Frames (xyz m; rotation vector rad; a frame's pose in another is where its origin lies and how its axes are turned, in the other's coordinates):
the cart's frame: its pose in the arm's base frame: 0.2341 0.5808 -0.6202 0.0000 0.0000 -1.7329
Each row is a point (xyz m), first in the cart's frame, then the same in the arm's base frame.
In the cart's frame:
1: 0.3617 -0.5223 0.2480
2: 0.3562 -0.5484 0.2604
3: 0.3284 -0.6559 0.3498
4: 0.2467 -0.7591 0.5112
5: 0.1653 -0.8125 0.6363
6: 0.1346 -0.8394 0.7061
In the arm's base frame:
1: -0.3397 0.3081 -0.3722
2: -0.3646 0.3178 -0.3598
3: -0.4662 0.3626 -0.2704
4: -0.5549 0.4598 -0.1090
5: -0.5944 0.5488 0.0161
6: -0.6160 0.5834 0.0859

